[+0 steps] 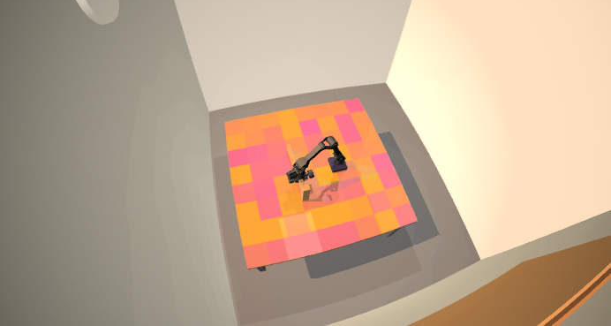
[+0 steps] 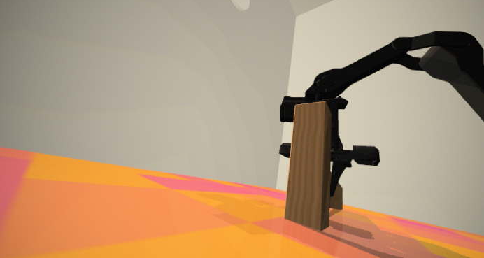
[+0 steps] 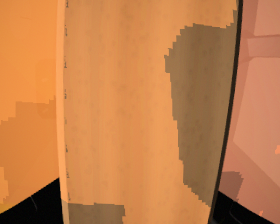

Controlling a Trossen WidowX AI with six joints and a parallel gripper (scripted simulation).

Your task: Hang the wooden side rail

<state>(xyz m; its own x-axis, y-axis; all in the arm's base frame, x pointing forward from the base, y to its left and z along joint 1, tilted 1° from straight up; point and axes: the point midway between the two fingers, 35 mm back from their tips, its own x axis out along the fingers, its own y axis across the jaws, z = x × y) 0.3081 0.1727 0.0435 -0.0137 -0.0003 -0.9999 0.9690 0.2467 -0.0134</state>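
Right now my gripper tip is 3 cm past the wooden headboard post, 11 cm to the right of it and 4 cm below it.
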